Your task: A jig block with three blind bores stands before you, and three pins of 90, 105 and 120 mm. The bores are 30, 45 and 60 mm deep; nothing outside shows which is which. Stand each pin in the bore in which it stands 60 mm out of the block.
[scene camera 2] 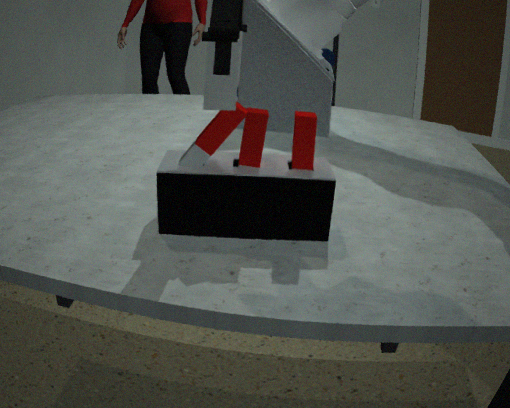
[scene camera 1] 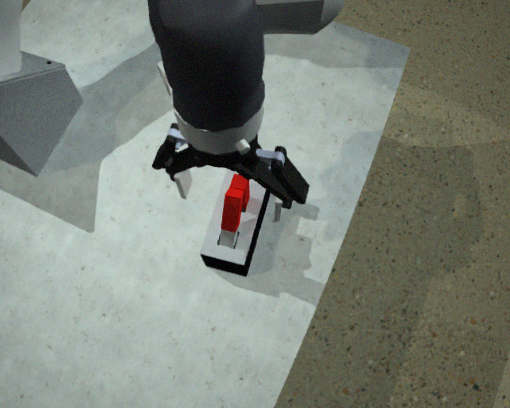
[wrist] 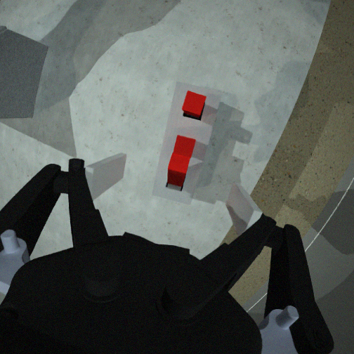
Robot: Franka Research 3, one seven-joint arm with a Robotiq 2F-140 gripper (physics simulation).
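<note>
The jig block [scene camera 1: 212, 251] [scene camera 2: 245, 207] [wrist: 195, 129] has a pin in each of its three bores. The pin at the left end in scene camera 2 [scene camera 1: 231, 212] [scene camera 2: 220, 131] [wrist: 178, 171] leans strongly towards the middle pin; its grey lower part shows above the block, and its red top meets the middle pin's top. The middle pin [scene camera 2: 254, 137] [wrist: 185, 144] tilts slightly. The right-end pin [scene camera 2: 304, 141] [wrist: 194, 104] stands nearly upright. Only red shows on these two. Bore depths are hidden. My gripper [scene camera 1: 230, 199] [scene camera 2: 221, 92] [wrist: 176, 179] is wide open and empty, above the block near the leaning pin.
The block stands on the pale table [scene camera 1: 125, 310] [scene camera 2: 75, 210] [wrist: 125, 110]. The grey robot base [scene camera 1: 40, 110] [scene camera 2: 285, 90] [wrist: 20, 75] stands behind the block in scene camera 2. The table edge lies to the right in scene camera 1. A person [scene camera 2: 167, 45] stands in the background.
</note>
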